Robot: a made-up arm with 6 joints. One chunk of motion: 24 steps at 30 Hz.
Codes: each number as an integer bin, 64 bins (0 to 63) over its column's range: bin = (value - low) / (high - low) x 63, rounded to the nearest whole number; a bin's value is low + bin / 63 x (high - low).
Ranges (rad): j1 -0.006..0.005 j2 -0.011..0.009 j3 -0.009..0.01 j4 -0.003..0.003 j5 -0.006..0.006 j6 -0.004..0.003
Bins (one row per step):
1: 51 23 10 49 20 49
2: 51 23 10 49 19 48
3: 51 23 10 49 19 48
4: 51 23 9 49 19 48
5: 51 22 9 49 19 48
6: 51 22 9 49 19 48
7: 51 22 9 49 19 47
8: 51 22 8 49 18 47
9: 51 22 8 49 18 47
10: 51 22 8 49 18 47
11: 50 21 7 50 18 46
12: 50 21 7 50 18 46
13: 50 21 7 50 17 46
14: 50 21 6 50 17 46
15: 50 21 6 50 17 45
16: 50 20 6 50 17 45
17: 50 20 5 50 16 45
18: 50 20 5 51 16 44
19: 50 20 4 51 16 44
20: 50 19 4 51 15 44
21: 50 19 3 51 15 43
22: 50 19 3 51 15 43
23: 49 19 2 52 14 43
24: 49 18 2 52 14 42
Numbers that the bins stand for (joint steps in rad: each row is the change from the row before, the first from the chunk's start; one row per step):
1: 0.00290 -0.00370 -0.00598 0.00167 -0.00219 0.00144
2: 0.00290 -0.00370 -0.00598 0.00167 -0.00238 0.00133
3: 0.00290 -0.00370 -0.00598 0.00167 -0.00238 0.00133
4: 0.00290 -0.00370 -0.00629 0.00167 -0.00238 0.00133
5: 0.00290 -0.00402 -0.00629 0.00167 -0.00238 0.00133
6: 0.00290 -0.00402 -0.00629 0.00167 -0.00238 0.00133
7: 0.00290 -0.00402 -0.00629 0.00167 -0.00238 0.00122
8: 0.00290 -0.00402 -0.00659 0.00167 -0.00257 0.00122
9: 0.00290 -0.00402 -0.00659 0.00167 -0.00257 0.00122
10: 0.00290 -0.00402 -0.00659 0.00167 -0.00257 0.00122
11: 0.00273 -0.00433 -0.00689 0.00176 -0.00257 0.00111
12: 0.00273 -0.00433 -0.00689 0.00176 -0.00257 0.00111
13: 0.00273 -0.00433 -0.00689 0.00176 -0.00276 0.00111
14: 0.00273 -0.00433 -0.00719 0.00176 -0.00276 0.00111
15: 0.00273 -0.00433 -0.00719 0.00176 -0.00276 0.00100
16: 0.00273 -0.00465 -0.00719 0.00176 -0.00276 0.00100
17: 0.00273 -0.00465 -0.00749 0.00176 -0.00295 0.00100
18: 0.00273 -0.00465 -0.00749 0.00186 -0.00295 0.00089
19: 0.00273 -0.00465 -0.00779 0.00186 -0.00295 0.00089
20: 0.00273 -0.00497 -0.00779 0.00186 -0.00314 0.00089
21: 0.00273 -0.00497 -0.00810 0.00186 -0.00314 0.00078
22: 0.00273 -0.00497 -0.00810 0.00186 -0.00314 0.00078
23: 0.00256 -0.00497 -0.00840 0.00195 -0.00333 0.00078
24: 0.00256 -0.00529 -0.00840 0.00195 -0.00333 0.00067

